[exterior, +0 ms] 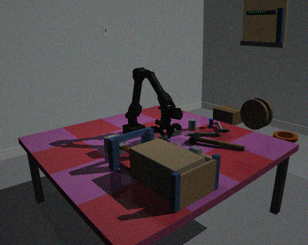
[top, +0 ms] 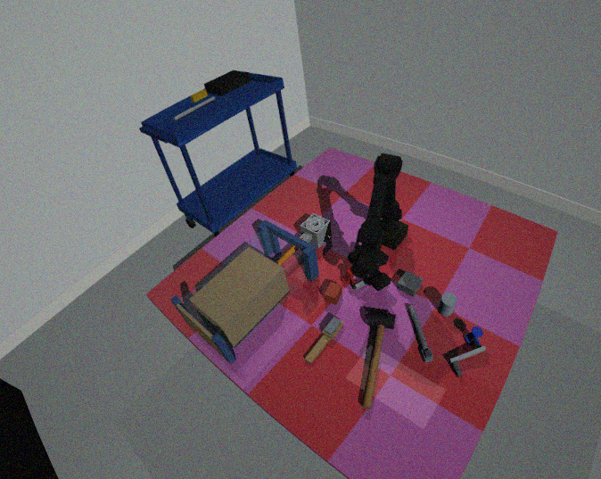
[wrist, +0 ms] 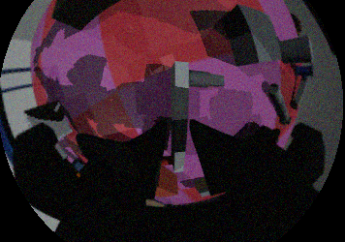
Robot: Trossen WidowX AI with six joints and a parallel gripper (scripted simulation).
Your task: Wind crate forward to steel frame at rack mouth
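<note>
Now: the red knob 30 mm ahead of my gripper tip, 50 mm to the right of it and 20 mm above it. Also, from my gripper tip: wood-handled brush (280 mm ahead, 20 mm to the left, 10 mm above); red-knobbed winch handle (10 mm ahead, 10 mm to the right, 10 mm above); grey block (80 mm behind, 140 mm to the left, 10 mm above).
</note>
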